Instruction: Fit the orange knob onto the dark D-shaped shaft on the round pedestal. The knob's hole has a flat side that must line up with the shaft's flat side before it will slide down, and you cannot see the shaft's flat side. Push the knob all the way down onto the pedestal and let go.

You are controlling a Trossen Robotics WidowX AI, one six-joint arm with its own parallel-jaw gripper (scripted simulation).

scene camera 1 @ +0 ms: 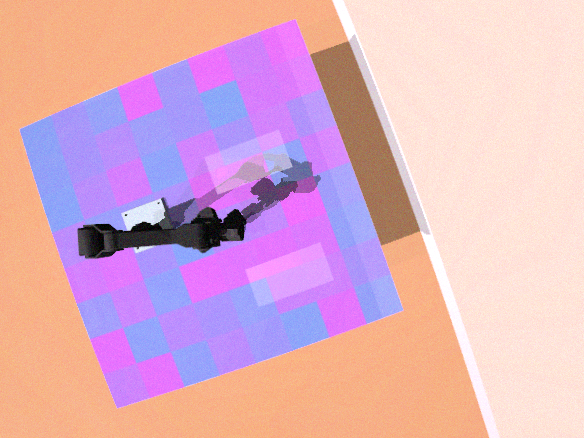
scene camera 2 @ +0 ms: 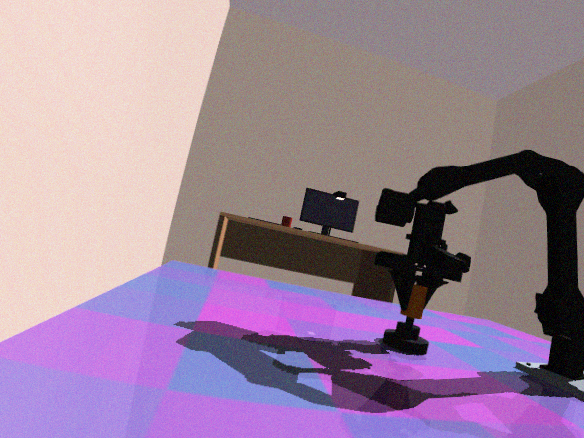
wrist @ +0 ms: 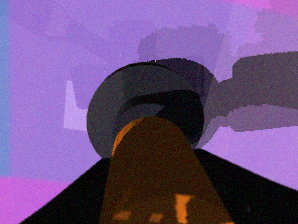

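Scene camera 2: my gripper [scene camera 2: 411, 311], visible. Wrist view: gripper [wrist: 152, 161], visible too.
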